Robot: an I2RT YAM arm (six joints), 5 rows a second.
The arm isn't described. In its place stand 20 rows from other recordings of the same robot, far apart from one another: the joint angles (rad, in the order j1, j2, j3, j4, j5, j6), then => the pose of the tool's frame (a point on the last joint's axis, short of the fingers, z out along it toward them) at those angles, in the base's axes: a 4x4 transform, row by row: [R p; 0 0 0 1], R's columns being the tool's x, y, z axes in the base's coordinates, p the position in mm.
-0.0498, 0.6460, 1.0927, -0.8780, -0.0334, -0.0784 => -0.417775 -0.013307 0.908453 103.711; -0.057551 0.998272 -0.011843 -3.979; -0.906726 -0.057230 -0.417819 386.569; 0 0 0 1
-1.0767, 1.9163, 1.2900, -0.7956, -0.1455, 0.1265 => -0.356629 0.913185 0.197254 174.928; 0.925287 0.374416 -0.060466 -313.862; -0.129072 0.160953 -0.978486 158.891; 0 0 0 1
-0.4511, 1.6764, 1.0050, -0.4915, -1.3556, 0.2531 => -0.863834 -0.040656 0.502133 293.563; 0.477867 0.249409 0.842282 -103.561; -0.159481 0.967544 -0.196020 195.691; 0 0 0 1
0.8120, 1.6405, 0.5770, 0.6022, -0.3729, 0.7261 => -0.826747 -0.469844 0.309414 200.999; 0.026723 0.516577 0.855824 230.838; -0.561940 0.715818 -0.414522 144.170; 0 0 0 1
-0.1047, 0.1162, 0.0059, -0.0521, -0.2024, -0.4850 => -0.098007 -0.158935 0.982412 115.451; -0.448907 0.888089 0.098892 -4.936; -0.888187 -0.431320 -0.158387 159.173; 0 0 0 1
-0.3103, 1.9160, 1.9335, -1.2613, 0.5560, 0.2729 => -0.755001 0.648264 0.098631 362.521; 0.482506 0.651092 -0.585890 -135.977; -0.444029 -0.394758 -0.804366 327.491; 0 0 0 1
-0.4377, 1.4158, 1.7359, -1.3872, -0.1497, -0.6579 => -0.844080 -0.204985 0.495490 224.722; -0.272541 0.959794 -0.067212 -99.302; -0.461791 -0.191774 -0.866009 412.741; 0 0 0 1
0.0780, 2.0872, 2.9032, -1.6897, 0.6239, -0.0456 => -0.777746 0.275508 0.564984 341.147; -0.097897 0.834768 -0.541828 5.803; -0.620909 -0.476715 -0.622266 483.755; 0 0 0 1
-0.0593, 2.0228, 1.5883, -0.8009, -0.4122, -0.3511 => -0.858519 -0.396809 0.324788 418.002; -0.264709 0.885420 0.382049 -10.529; -0.439174 0.242022 -0.865189 201.602; 0 0 0 1
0.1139, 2.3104, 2.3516, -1.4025, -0.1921, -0.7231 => -0.628687 -0.756272 0.181120 459.140; -0.725695 0.654253 0.212885 59.365; -0.279497 0.002400 -0.960143 272.004; 0 0 0 1
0.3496, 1.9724, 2.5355, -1.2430, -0.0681, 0.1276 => -0.635695 -0.313094 0.705595 359.476; -0.096625 0.939138 0.329671 133.635; -0.765869 0.141392 -0.627258 469.160; 0 0 0 1
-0.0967, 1.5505, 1.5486, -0.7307, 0.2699, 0.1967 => -0.596099 0.414852 0.687433 337.771; 0.247066 0.909407 -0.334569 -42.301; -0.763953 -0.029595 -0.644592 364.543; 0 0 0 1
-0.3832, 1.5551, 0.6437, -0.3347, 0.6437, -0.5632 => -0.997726 -0.066272 0.012278 220.232; -0.058236 0.755945 -0.652040 -111.818; 0.033930 -0.651272 -0.758085 123.468; 0 0 0 1
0.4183, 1.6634, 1.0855, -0.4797, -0.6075, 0.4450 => -0.972343 -0.189520 0.136493 296.112; -0.045453 0.726792 0.685352 153.871; -0.229090 0.660193 -0.715306 202.860; 0 0 0 1
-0.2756, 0.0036, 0.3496, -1.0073, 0.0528, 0.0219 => -0.583997 0.324690 0.743992 50.093; 0.187878 0.945700 -0.265244 -16.118; -0.789715 -0.015122 -0.613287 186.705; 0 0 0 1
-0.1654, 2.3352, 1.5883, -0.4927, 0.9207, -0.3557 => -0.997978 0.007923 0.063067 443.462; -0.047110 0.573903 -0.817567 -102.755; -0.042672 -0.818885 -0.572369 91.284; 0 0 0 1
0.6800, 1.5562, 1.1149, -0.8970, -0.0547, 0.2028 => -0.869575 -0.472181 0.144513 223.138; -0.444552 0.875979 0.187174 182.947; -0.214970 0.098518 -0.971639 220.483; 0 0 0 1
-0.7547, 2.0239, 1.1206, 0.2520, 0.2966, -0.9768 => -0.930423 0.095472 0.353832 299.035; -0.212938 0.644954 -0.733956 -295.500; -0.298278 -0.758234 -0.579751 130.088; 0 0 0 1
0.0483, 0.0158, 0.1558, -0.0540, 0.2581, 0.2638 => 0.136885 0.177779 0.974503 98.605; 0.259025 0.943112 -0.208437 -4.331; -0.956122 0.280953 0.083049 220.586; 0 0 0 1
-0.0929, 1.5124, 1.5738, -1.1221, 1.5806, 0.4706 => -0.554468 0.826471 -0.097528 276.893; 0.047194 -0.085776 -0.995196 -61.550; -0.830866 -0.556407 0.008556 387.697; 0 0 0 1
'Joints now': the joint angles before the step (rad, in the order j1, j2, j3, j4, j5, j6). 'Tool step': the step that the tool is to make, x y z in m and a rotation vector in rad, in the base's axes. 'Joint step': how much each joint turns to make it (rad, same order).
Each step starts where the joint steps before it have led.
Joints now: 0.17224 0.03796 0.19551 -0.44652 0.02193 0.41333
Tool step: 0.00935 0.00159 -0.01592 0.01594 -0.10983 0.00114
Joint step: -0.00073 -0.03587 -0.11330 0.18844 -0.00111 -0.00343
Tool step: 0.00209 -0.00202 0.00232 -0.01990 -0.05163 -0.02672
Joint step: -0.01797 0.00001 -0.01221 0.06067 0.01294 -0.02633
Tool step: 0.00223 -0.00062 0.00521 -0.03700 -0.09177 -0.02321
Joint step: 0.00032 0.00001 -0.01795 0.10532 0.02778 -0.04845
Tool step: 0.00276 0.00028 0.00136 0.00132 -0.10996 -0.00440
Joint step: 0.00004 0.00004 -0.04386 0.15376 0.00424 -0.01563
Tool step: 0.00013 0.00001 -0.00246 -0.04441 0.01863 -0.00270
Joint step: 0.00005 -0.00012 0.00001 -0.02264 0.00043 -0.04121
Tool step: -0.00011 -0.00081 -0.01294 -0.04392 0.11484 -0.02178
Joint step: 0.00002 0.00011 -0.00002 -0.11813 0.02215 -0.02554
